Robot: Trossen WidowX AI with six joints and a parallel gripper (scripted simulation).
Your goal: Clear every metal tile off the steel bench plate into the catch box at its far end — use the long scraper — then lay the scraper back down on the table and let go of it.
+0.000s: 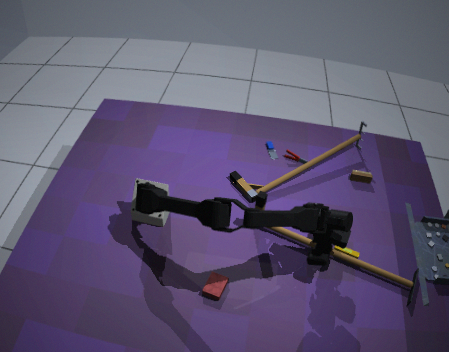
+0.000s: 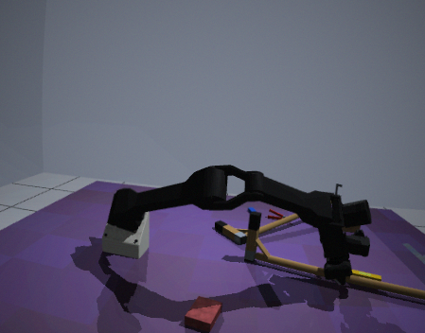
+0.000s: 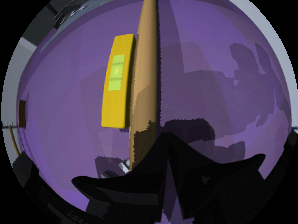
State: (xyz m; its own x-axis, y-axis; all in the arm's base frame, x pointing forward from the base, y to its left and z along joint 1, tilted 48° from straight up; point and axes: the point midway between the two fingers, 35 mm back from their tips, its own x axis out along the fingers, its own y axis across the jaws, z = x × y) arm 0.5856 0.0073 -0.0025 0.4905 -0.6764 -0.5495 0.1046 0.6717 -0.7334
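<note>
My gripper tip is 5 cm below the long scraper, 2 cm to the right of it and 2 cm short of it. Round my gripper tip: red block (31 cm behind, 21 cm to the right); then yellow block (6 cm ahead, 3 cm to the left, 1 cm above); then brown block (42 cm to the left, 9 cm ahead, 1 cm above).
</note>
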